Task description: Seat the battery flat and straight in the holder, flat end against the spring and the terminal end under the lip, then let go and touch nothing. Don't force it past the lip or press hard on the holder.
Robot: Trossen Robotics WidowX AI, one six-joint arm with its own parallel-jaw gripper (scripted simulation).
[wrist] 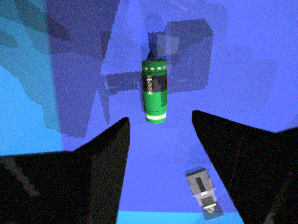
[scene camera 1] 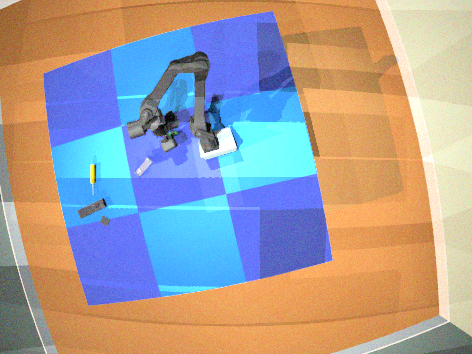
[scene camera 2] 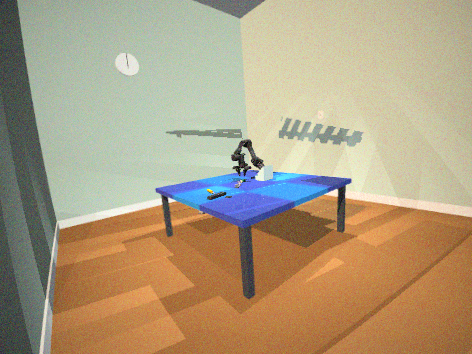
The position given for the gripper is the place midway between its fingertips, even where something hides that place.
Observation:
In view: the gripper [wrist: 160, 119] and a battery [wrist: 154, 71].

